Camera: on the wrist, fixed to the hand. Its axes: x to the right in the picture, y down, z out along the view.
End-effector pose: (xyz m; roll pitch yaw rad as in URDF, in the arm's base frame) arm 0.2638 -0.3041 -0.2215 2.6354 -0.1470 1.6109
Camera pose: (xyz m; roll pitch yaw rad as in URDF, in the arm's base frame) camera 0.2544 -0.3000 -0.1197 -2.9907 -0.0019 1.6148
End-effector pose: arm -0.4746 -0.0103 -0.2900 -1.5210 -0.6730 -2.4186
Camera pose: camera -0.5664 0.0286 -0.3131 -0.9715 -0.7465 -2.2533
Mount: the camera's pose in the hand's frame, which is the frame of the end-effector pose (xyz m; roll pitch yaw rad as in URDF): 0.0193 0.0404 -0.0920 0.6620 -0.1249 -0.0742
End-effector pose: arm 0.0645 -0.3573 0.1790 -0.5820 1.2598 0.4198
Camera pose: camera -0.0094 -0.4087 0.1303 0.0902 1.1147 0.4358
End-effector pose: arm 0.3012 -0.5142 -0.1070 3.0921 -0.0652 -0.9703
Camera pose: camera 0.2791 -0.5453 -0.0121 -2.5338 0.0634 -0.9028
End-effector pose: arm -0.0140 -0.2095 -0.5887 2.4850 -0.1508 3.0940
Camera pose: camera -0.0196 -0.2334 -0.4894 -3.1394 -0.0067 3.0762
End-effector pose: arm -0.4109 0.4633 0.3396 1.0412 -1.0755 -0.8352
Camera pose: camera -0.3239 0.5159 0.3511 1.9599 -1.0558 -1.1333
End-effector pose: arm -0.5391 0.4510 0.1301 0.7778 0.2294 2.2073
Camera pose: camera -0.6203 0.4038 0.0895 1.4054 0.1900 2.0644
